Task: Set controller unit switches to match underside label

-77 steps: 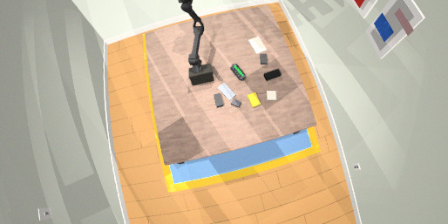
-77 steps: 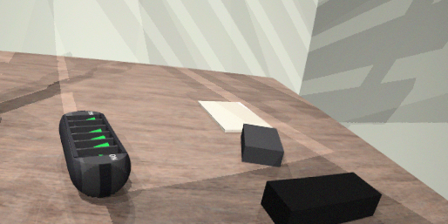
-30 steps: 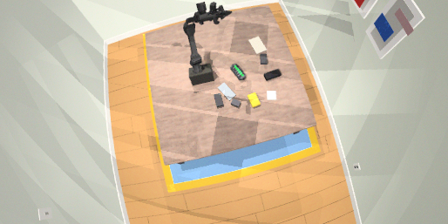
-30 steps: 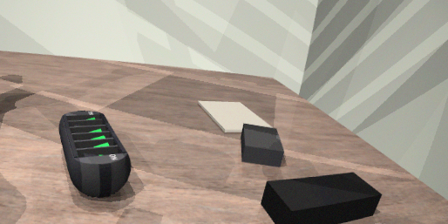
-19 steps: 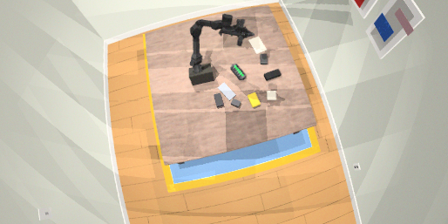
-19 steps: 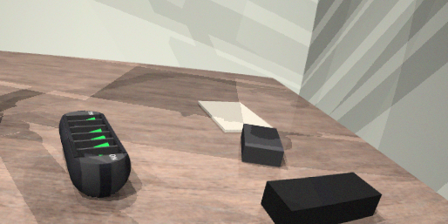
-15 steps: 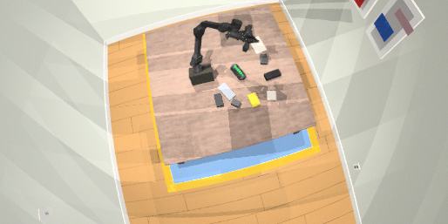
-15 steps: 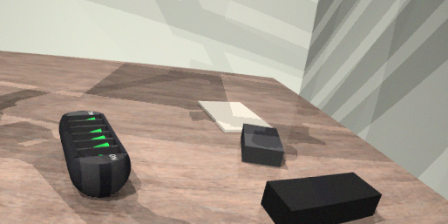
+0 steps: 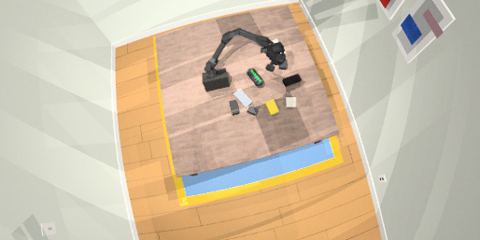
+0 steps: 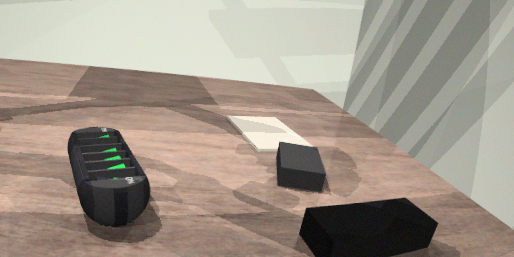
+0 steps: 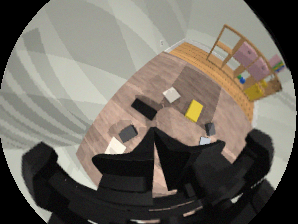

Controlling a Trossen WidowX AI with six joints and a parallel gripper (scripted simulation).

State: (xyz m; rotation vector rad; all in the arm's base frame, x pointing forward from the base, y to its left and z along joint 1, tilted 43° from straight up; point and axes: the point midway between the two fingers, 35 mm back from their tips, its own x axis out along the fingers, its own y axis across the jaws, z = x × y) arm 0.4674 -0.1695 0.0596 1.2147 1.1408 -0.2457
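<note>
Right now the pale grey plate is 290 mm behind my gripper tip, 260 mm below it and 80 mm to the right of it. From my gripper tip the other things lie so: long black block: 250 mm below, 120 mm ahead, 30 mm to the right; then dark grey block: 250 mm below, 140 mm to the left, 90 mm ahead; then white block: 260 mm below, 200 mm to the right, 60 mm ahead.
</note>
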